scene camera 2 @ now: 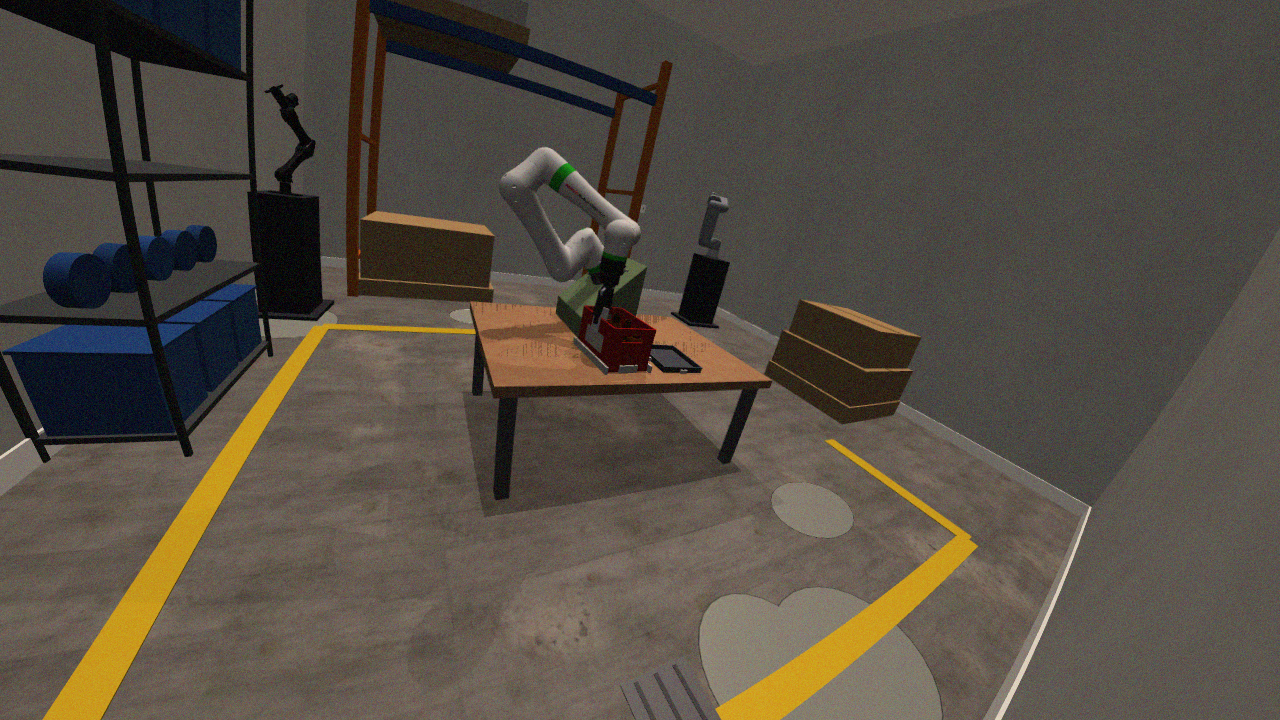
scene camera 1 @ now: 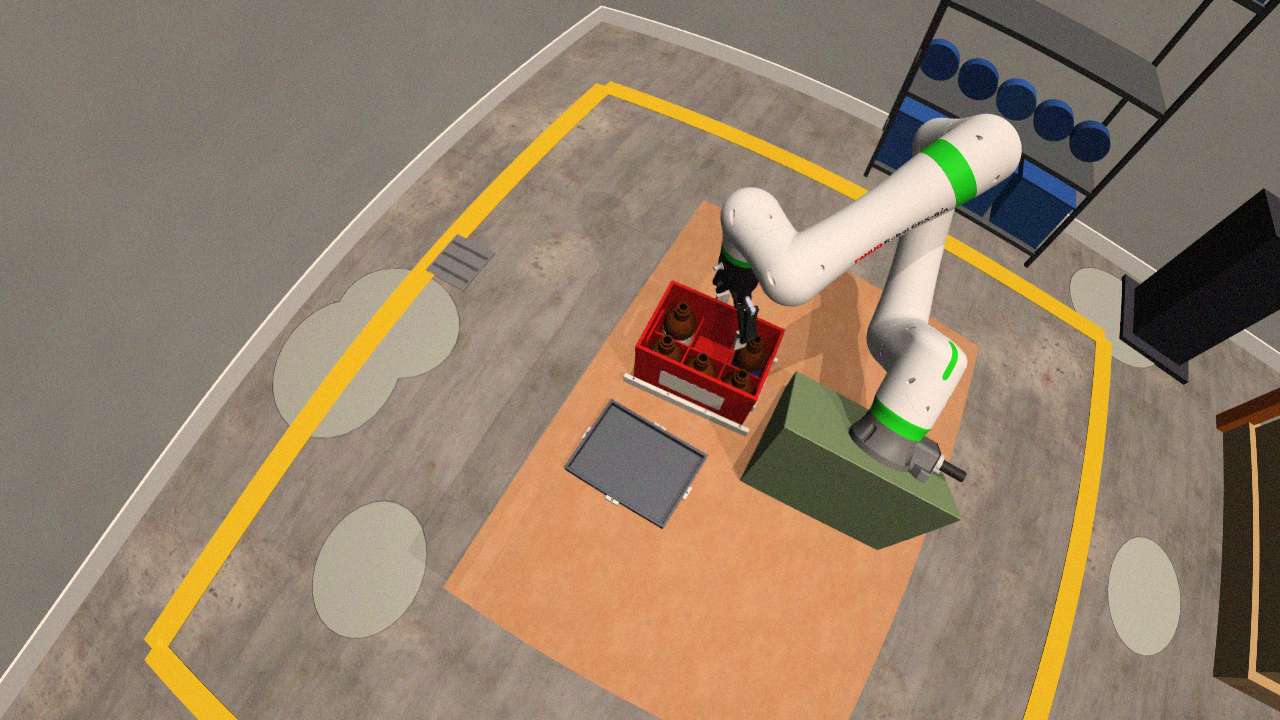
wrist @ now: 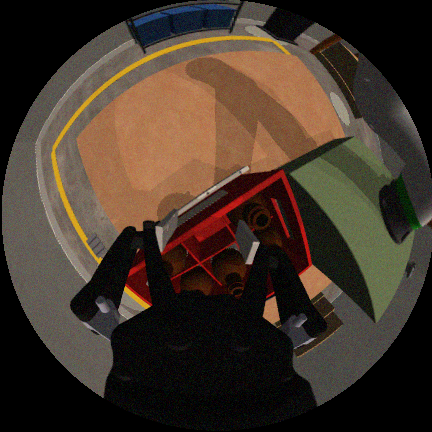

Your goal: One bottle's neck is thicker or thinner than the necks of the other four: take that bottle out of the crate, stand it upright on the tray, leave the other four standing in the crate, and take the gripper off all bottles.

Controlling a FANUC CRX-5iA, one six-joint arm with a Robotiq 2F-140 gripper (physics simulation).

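The red crate stands on the table and holds five brown bottles upright: back left, back right, front left, front middle, front right. The back middle compartment is empty. Which neck differs is too small to tell. In the wrist view a bottle shows beyond the right fingertip. My gripper is open, fingers pointing down at the crate's back row, one fingertip beside the back right bottle. The grey tray bears no bottle.
A tall green block stands close to the crate's right end. A white rail lies along the crate's front and another along its back. A blue-loaded shelf rack stands away from the table.
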